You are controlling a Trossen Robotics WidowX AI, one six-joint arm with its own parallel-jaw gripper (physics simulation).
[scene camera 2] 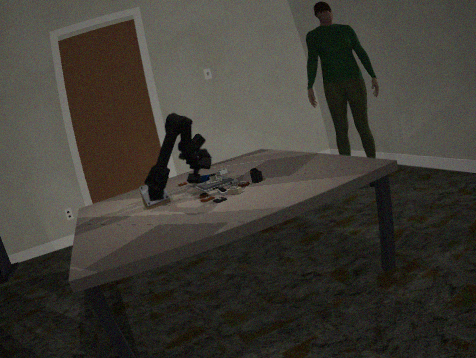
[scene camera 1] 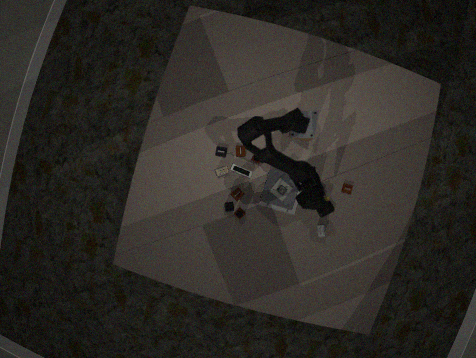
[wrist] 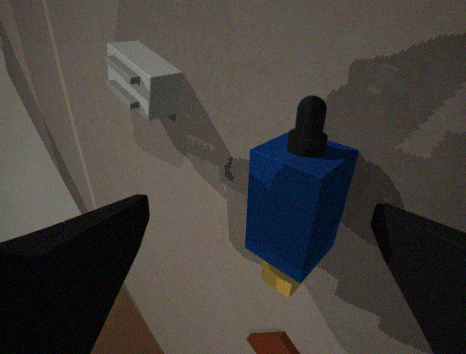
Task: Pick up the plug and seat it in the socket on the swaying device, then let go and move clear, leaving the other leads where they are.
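Observation:
The blue plug (wrist: pixel 295 205) (scene camera 2: pixel 204 178) has a black stub on top and a yellow tip below. In the wrist view it stands between the widely spread fingers of my gripper (wrist: pixel 261 204), with gaps on both sides. In scene camera 1 its yellow tip (scene camera 1: pixel 327 198) shows at the arm's edge. My gripper is open and low over the table in scene camera 2. The device, a grey plate (scene camera 1: pixel 272 175) (scene camera 2: pixel 216 185) with a raised pale square part (scene camera 1: pixel 282 189), lies beside the arm's wrist. The socket opening is too small to tell.
A pale slotted block (wrist: pixel 162 90) (scene camera 1: pixel 321 230) (scene camera 2: pixel 223 172) stands past the plug. An orange-red block (wrist: pixel 272 342) (scene camera 1: pixel 347 188) (scene camera 2: pixel 182 184) lies nearby. A dark block (scene camera 1: pixel 221 151), an orange block (scene camera 1: pixel 240 151) and a white-framed part (scene camera 1: pixel 241 170) lie on the device's other side.

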